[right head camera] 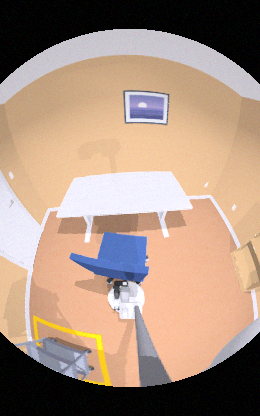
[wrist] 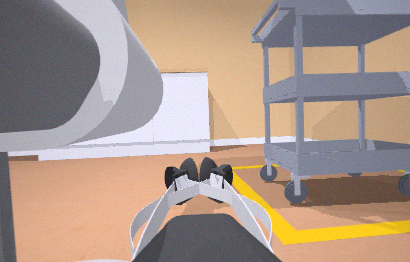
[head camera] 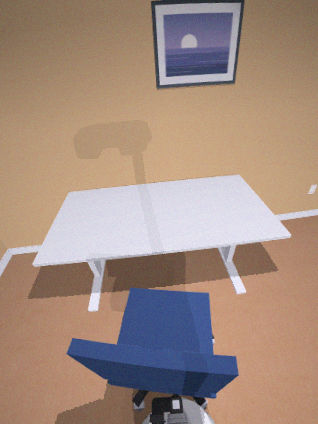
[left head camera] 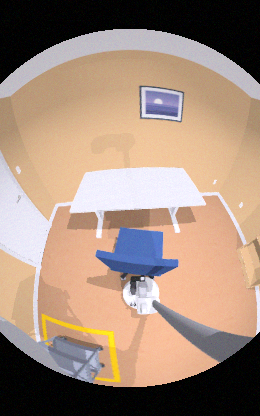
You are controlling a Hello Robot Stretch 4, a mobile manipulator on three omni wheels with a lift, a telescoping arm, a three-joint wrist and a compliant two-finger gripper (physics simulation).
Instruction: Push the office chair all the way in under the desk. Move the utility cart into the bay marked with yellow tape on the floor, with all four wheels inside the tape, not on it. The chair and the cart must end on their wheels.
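Places are measured from the robot's base along level axes (x ahead, y left, z up), in metres.
Pixels of known places: gripper, fingertip midpoint: [right head camera: 116, 310] [wrist: 198, 172] [left head camera: 132, 306].
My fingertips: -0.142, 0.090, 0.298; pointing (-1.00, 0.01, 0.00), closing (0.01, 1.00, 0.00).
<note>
Behind a point stands the place of what it marks, as x, y, z.
The blue office chair [head camera: 167, 320] @[0.508, 0.009, 0.443] [left head camera: 141, 242] @[0.526, -0.008, 0.443] [right head camera: 123, 247] @[0.525, 0.002, 0.443] stands upright in front of the white desk [head camera: 180, 215] @[1.081, -0.135, 0.693] [left head camera: 140, 190] @[1.028, -0.018, 0.693] [right head camera: 125, 192] @[1.077, -0.034, 0.693]. Its seat faces the desk, slightly turned; floor shows between seat and desk edge. Its backrest is towards the robot. The grey utility cart [left head camera: 75, 356] [right head camera: 59, 356] [wrist: 345, 87] @[-0.878, 0.708, 0.456] stands upright over the bay of yellow tape [left head camera: 115, 355] @[-1.052, 0.312, -0.028] [right head camera: 103, 357] @[-1.022, 0.319, -0.029] [wrist: 290, 236] @[-0.635, 0.374, -0.027]. In the wrist view its two nearest wheels are inside the tape; the far wheels' relation to it is unclear. My gripper [wrist: 198, 172] @[-0.142, 0.090, 0.298] is shut and empty, left of the cart and apart from it.
My round white base [left head camera: 141, 297] [right head camera: 126, 300] is close behind the chair. A wooden shelf unit [left head camera: 247, 262] @[-0.015, -1.932, 0.073] [right head camera: 242, 267] @[-0.048, -1.939, 0.073] stands at the right wall. A white door [left head camera: 20, 225] @[0.562, 1.658, 0.625] is at the left. A white cabinet [wrist: 185, 110] @[-2.546, 0.002, 0.441] stands at the back in the wrist view.
</note>
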